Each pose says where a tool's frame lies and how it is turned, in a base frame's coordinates. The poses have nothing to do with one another.
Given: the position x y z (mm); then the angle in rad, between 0 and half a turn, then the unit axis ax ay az.
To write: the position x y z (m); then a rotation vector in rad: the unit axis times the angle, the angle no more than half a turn. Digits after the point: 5 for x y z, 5 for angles.
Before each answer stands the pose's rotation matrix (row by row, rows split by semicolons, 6 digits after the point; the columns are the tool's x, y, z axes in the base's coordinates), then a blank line. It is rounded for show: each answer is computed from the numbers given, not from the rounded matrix.
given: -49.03 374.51 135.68 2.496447 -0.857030 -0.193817 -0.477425
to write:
0.522363 0.585911 0.619552; 0.011746 -0.731432 0.681813; 0.852642 -0.348877 -0.388955

-0.04903 0.37451 0.13568 -2.13953 -0.48385 -1.19187
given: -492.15 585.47 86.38 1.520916 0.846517 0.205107 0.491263
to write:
0.730722 -0.325682 0.599980; 0.655622 0.089831 -0.749727; 0.190276 0.941202 0.279166

-0.49215 0.58547 0.08638 1.28748 0.31195 0.74717
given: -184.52 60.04 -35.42 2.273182 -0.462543 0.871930 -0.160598
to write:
-0.293877 -0.541272 0.787821; -0.786442 0.605382 0.122565; -0.543273 -0.583556 -0.603586

-0.18452 0.06004 -0.03542 -1.05144 1.98206 -0.36507
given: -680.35 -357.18 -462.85 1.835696 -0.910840 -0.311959 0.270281
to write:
0.785025 0.097684 -0.611714; 0.619391 -0.139015 0.772677; -0.009559 -0.985461 -0.169635

-0.68035 -0.35718 -0.46285 -1.67203 -0.57266 0.49615
